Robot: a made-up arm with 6 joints. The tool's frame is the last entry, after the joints. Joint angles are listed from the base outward. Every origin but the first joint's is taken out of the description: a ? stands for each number. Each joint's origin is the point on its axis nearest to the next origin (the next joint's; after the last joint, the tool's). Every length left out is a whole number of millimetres.
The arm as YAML. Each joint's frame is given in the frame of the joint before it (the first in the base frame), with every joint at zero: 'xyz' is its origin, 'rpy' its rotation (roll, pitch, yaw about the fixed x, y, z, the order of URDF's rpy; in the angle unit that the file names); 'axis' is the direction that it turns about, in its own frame. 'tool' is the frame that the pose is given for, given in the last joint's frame.
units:
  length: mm
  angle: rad
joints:
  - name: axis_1
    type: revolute
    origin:
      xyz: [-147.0, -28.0, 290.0]
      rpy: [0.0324, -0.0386, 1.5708]
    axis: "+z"
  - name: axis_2
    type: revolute
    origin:
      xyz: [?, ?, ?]
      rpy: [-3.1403, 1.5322, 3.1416]
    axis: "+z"
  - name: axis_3
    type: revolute
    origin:
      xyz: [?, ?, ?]
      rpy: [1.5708, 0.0, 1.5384]
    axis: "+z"
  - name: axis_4
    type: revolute
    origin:
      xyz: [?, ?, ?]
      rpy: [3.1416, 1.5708, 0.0]
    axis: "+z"
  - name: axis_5
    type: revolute
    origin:
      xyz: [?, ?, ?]
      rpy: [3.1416, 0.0, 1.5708]
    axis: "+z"
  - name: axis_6
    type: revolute
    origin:
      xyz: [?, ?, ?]
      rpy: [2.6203, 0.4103, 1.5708]
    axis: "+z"
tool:
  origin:
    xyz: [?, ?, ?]
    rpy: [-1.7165, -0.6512, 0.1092]
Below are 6 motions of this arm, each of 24 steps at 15 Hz.
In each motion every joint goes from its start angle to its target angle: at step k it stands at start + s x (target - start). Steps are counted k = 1, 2, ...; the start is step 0. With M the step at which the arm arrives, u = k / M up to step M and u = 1 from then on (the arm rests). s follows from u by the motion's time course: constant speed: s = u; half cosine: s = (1 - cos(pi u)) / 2; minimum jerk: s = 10 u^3 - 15 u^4 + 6 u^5.
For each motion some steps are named. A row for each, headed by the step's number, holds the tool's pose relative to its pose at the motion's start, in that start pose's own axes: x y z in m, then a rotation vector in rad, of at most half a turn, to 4 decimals.
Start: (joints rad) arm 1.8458 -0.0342 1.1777 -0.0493 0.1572 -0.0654
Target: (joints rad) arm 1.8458 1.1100 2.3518 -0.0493 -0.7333 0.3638
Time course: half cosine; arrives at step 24
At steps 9, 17, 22, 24:
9: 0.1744 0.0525 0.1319 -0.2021 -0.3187 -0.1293
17: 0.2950 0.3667 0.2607 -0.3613 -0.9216 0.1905
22: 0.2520 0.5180 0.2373 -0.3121 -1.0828 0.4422
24: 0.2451 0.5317 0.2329 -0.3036 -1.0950 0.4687

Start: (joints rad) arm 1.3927 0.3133 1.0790 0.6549 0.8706 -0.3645
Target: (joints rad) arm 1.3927 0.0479 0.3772 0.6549 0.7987 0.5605
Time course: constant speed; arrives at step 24
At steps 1, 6, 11, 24:
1: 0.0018 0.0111 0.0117 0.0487 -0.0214 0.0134
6: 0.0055 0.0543 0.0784 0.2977 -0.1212 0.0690
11: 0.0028 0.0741 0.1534 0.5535 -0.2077 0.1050
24: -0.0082 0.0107 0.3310 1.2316 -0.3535 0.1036

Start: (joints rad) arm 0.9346 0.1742 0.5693 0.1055 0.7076 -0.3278
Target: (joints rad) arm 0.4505 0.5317 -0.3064 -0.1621 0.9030 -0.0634
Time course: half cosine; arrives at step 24
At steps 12, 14, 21, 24:
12: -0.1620 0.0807 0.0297 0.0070 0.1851 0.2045
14: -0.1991 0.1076 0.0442 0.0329 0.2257 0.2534
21: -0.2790 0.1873 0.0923 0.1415 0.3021 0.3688
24: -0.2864 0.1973 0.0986 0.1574 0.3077 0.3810

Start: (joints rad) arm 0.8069 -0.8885 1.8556 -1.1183 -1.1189 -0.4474
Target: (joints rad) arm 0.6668 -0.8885 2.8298 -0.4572 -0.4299 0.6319
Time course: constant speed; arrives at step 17
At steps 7, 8, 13, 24:
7: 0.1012 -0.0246 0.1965 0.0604 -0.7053 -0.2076
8: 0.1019 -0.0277 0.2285 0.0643 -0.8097 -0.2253
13: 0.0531 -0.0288 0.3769 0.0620 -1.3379 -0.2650
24: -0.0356 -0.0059 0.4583 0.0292 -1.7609 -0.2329

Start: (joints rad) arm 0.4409 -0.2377 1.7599 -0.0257 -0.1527 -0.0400
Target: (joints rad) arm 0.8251 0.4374 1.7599 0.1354 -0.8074 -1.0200
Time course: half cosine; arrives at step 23
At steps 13, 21, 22, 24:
13: -0.0507 0.1296 -0.1219 -0.1618 0.6259 0.1276
21: -0.1330 0.2160 -0.1529 -0.2524 1.0173 0.2769
22: -0.1364 0.2190 -0.1531 -0.2556 1.0314 0.2835
24: -0.1375 0.2200 -0.1532 -0.2566 1.0361 0.2857

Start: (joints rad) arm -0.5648 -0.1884 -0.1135 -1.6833 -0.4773 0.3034
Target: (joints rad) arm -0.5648 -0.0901 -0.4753 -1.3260 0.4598 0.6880
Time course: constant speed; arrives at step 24
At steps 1, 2, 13, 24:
1: -0.0068 0.0022 0.0005 0.0071 0.0016 0.0225
2: -0.0137 0.0043 0.0011 0.0145 0.0031 0.0451
13: -0.0895 0.0190 0.0154 0.1134 0.0119 0.2950
24: -0.1620 0.0163 0.0405 0.2410 0.0089 0.5443

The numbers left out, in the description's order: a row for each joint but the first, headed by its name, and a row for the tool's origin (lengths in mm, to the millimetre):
axis_2: -186.0 16.0 0.0
axis_3: 145.0 292.0 0.0
axis_4: 60.0 -221.0 0.0
axis_5: -27.0 -4.0 0.0
axis_6: -169.0 70.0 0.0
tool: 283.0 -228.0 0.0

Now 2 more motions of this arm.
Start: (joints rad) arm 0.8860 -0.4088 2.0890 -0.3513 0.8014 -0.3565
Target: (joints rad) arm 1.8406 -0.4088 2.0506 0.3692 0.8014 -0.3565
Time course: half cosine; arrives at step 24
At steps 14, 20, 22, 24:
14: -0.0220 0.3012 0.1882 0.5798 0.0872 0.3858
20: -0.0741 0.3940 0.2995 0.8497 0.2287 0.5413
22: -0.0833 0.4057 0.3180 0.8921 0.2582 0.5645
24: -0.0864 0.4094 0.3243 0.9064 0.2687 0.5723

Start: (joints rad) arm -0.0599 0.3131 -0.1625 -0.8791 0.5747 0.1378
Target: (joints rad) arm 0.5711 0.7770 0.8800 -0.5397 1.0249 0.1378
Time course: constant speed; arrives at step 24
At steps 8, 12, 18, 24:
8: -0.0645 -0.1070 0.0261 -0.0859 0.2148 -0.0502
12: -0.0931 -0.1706 0.0415 -0.1551 0.3243 -0.0584
18: -0.1250 -0.2781 0.0699 -0.2935 0.4798 -0.0527
24: -0.1368 -0.3972 0.1063 -0.4724 0.6132 -0.0308

